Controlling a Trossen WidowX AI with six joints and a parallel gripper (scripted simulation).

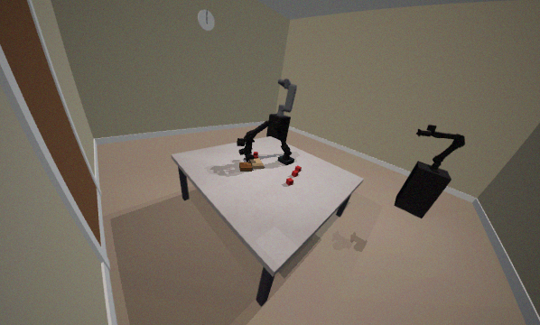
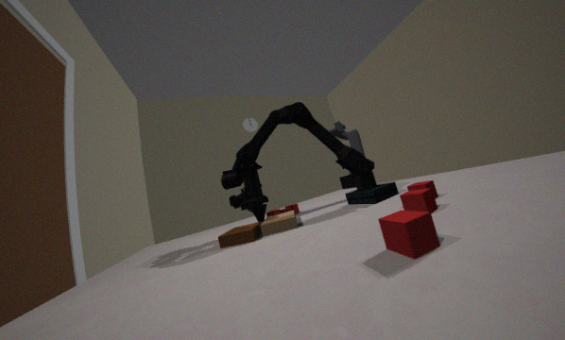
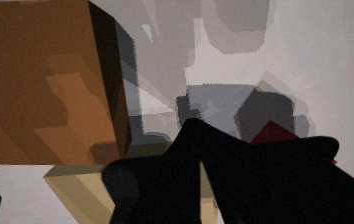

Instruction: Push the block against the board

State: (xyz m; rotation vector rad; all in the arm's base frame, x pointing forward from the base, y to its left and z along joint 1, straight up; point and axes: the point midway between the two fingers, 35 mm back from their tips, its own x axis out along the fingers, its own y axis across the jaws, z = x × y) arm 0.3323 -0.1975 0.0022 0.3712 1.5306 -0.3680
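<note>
Now: the square block 80 mm ahead of my gripper tip, 70 mm to the left of it and 10 mm above it. From my gripper tip the other things lie so: board: 80 mm to the left, 40 mm behind, 10 mm above.
</note>
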